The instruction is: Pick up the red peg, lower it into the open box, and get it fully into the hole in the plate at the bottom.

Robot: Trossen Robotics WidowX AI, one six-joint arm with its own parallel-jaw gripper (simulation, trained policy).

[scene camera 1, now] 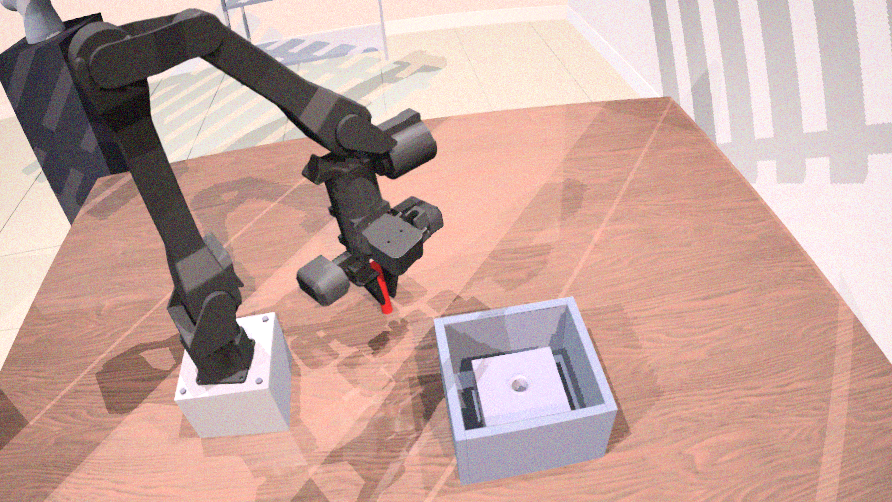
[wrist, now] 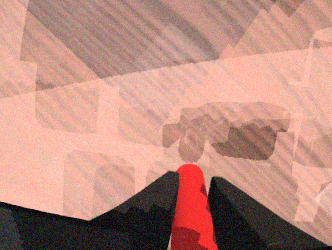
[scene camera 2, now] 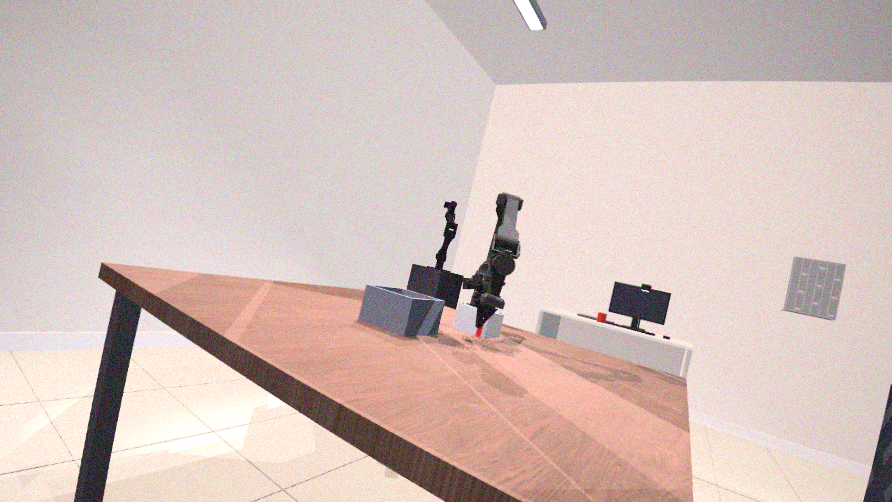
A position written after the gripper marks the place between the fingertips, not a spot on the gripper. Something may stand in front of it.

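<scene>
Scene camera 1: gripper (scene camera 1: pixel 387 299). Wrist view: gripper (wrist: pixel 193 184). Scene camera 2: gripper (scene camera 2: pixel 477 327).
</scene>
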